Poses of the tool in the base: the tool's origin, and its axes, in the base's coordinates. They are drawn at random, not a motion.
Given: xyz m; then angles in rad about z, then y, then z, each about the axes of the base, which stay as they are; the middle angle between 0 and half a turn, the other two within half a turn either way.
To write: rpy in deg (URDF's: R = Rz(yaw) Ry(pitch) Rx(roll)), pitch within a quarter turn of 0, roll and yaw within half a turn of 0; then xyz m. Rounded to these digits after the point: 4 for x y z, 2 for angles.
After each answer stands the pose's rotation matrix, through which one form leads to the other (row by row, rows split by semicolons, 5 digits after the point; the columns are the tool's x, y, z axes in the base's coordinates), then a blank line. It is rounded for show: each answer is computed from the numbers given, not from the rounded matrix.
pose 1, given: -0.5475 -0.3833 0.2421 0.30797 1.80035 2.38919
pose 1, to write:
127.63 68.12 -97.53 -0.5475 -0.3833 0.2421
-0.04885 -0.70160 -0.71090; -0.36948 -0.64856 0.66547; -0.92795 0.29517 -0.22754

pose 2, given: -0.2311 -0.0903 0.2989 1.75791 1.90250 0.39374
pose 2, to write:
109.32 -10.13 109.03 -0.2311 -0.0903 0.2989
-0.32100 0.36685 0.87314; 0.93060 -0.04903 0.36273; 0.17588 0.92899 -0.32565

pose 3, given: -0.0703 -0.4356 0.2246 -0.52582 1.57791 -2.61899
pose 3, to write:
-90.81 59.87 119.24 -0.0703 -0.4356 0.2246
-0.24520 0.43480 -0.86650; 0.43800 -0.74768 -0.49912; -0.86489 -0.50191 -0.00711

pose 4, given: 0.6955 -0.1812 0.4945 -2.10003 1.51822 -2.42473
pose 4, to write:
-86.51 -30.28 129.31 0.6955 -0.1812 0.4945
-0.54714 -0.36591 -0.75283; 0.66817 0.35080 -0.65611; 0.50417 -0.86200 0.05255

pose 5, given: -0.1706 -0.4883 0.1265 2.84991 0.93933 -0.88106
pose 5, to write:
21.46 -50.63 102.56 -0.1706 -0.4883 0.1265
-0.13795 -0.84685 0.51362; 0.61914 -0.47850 -0.62266; 0.77307 0.23211 0.59033

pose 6, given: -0.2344 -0.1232 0.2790 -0.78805 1.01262 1.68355
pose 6, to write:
-48.63 36.74 34.24 -0.2344 -0.1232 0.2790
0.66245 -0.74300 -0.09544; 0.45092 0.29377 0.84284; -0.59819 -0.60137 0.52964

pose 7, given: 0.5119 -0.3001 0.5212 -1.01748 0.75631 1.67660
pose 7, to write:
-38.75 21.14 30.26 0.5119 -0.3001 0.5212
0.80566 -0.58793 -0.07247; 0.46995 0.55988 0.68240; -0.36063 -0.58385 0.72737

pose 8, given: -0.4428 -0.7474 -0.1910 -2.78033 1.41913 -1.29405
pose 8, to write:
-66.62 -67.63 174.06 -0.4428 -0.7474 -0.1910
-0.37862 -0.88527 0.27009; 0.03938 -0.30696 -0.95091; 0.92471 -0.34940 0.15109

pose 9, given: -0.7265 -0.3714 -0.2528 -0.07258 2.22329 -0.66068
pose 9, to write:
-174.58 52.42 148.97 -0.7265 -0.3714 -0.2528
-0.52264 0.57727 0.62737; 0.31435 0.81452 -0.48759; -0.79248 -0.05762 -0.60717

